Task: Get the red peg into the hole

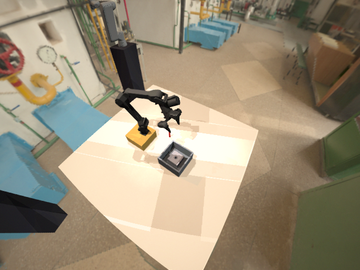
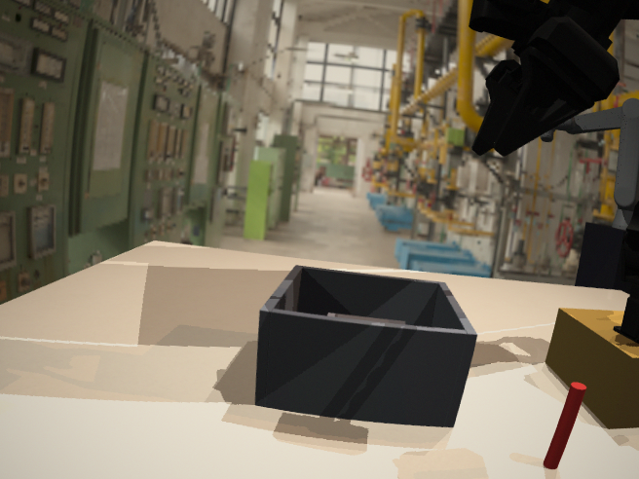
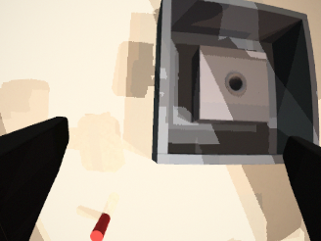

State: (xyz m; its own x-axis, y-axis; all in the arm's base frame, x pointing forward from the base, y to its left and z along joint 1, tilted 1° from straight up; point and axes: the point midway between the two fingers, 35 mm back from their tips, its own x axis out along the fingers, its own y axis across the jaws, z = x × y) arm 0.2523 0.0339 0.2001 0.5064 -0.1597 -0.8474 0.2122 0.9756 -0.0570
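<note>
The red peg lies 90 mm behind my gripper tip, 70 mm to the left of it and 210 mm below it. The rest, counted from my gripper tip: dark grey box 60 mm ahead, 110 mm to the right, 220 mm below; light plate 60 mm ahead, 110 mm to the right, 210 mm below.
</note>
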